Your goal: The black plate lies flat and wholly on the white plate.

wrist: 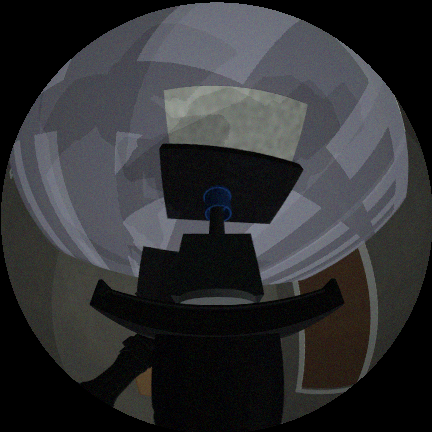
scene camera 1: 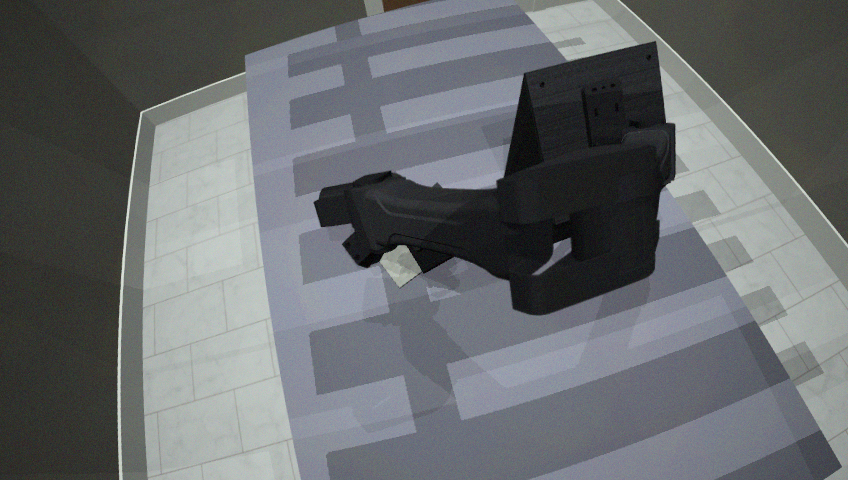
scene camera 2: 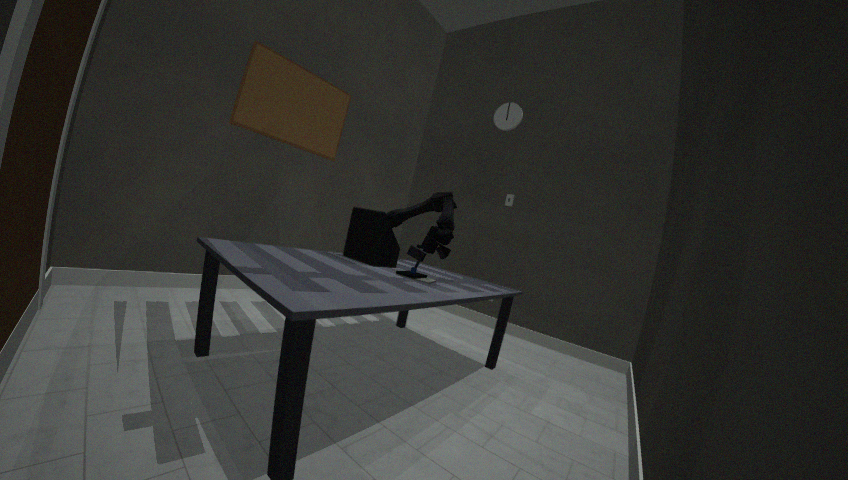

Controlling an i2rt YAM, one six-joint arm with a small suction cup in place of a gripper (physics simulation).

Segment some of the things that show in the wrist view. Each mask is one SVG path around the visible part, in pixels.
My suction cup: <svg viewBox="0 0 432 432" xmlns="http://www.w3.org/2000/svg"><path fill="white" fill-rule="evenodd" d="M215 184L207 187L203 192L204 215L209 220L208 233L182 234L170 290L170 296L174 302L149 299L111 289L102 279L98 279L89 305L116 323L138 334L154 339L151 366L151 403L156 421L160 425L187 432L201 432L202 430L245 432L274 426L282 418L284 380L280 338L294 334L316 323L343 305L344 300L335 278L330 278L320 289L291 297L259 302L264 293L251 234L224 233L224 221L231 216L231 194L226 186Z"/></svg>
A black plate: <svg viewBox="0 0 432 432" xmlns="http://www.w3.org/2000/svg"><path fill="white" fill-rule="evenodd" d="M159 147L162 189L167 218L208 220L204 215L203 192L207 187L217 184L226 186L231 194L231 216L225 221L270 223L303 170L299 163L230 147L187 143L162 143Z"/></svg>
A white plate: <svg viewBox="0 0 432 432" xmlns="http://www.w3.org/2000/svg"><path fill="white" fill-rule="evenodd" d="M163 90L169 143L230 147L292 161L305 117L306 103L268 91L237 86L200 85Z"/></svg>
